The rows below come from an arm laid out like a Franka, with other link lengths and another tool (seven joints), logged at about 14 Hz.
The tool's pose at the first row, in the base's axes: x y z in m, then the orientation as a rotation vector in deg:
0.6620, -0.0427, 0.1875, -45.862, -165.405, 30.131
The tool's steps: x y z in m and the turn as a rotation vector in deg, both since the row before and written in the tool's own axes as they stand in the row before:
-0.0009, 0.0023, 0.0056, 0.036, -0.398, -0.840
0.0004, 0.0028, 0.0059, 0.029, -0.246, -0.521
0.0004, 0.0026, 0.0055, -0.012, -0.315, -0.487
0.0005, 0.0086, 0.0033, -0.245, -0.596, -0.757
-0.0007, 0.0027, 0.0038, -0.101, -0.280, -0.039
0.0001, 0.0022, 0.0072, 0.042, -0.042, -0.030
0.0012, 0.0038, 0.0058, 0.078, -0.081, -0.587
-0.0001, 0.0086, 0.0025, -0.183, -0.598, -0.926
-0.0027, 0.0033, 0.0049, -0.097, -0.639, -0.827
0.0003, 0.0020, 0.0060, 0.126, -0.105, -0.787
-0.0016, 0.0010, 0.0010, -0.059, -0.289, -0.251
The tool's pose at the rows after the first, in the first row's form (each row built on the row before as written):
0.6628, -0.0430, 0.1814, -44.593, -165.953, 30.313
0.6627, -0.0423, 0.1749, -43.802, -166.284, 30.434
0.6626, -0.0417, 0.1688, -43.062, -166.687, 30.537
0.6655, -0.0354, 0.1627, -41.928, -167.515, 30.432
0.6667, -0.0347, 0.1582, -41.867, -167.829, 30.431
0.6665, -0.0351, 0.1507, -41.815, -167.854, 30.510
0.6662, -0.0332, 0.1439, -40.919, -168.011, 30.612
0.6696, -0.0269, 0.1385, -39.506, -168.828, 30.576
0.6727, -0.0269, 0.1328, -38.222, -169.614, 30.690
0.6724, -0.0270, 0.1265, -37.010, -169.786, 30.864
0.6741, -0.0271, 0.1252, -36.612, -170.122, 30.899

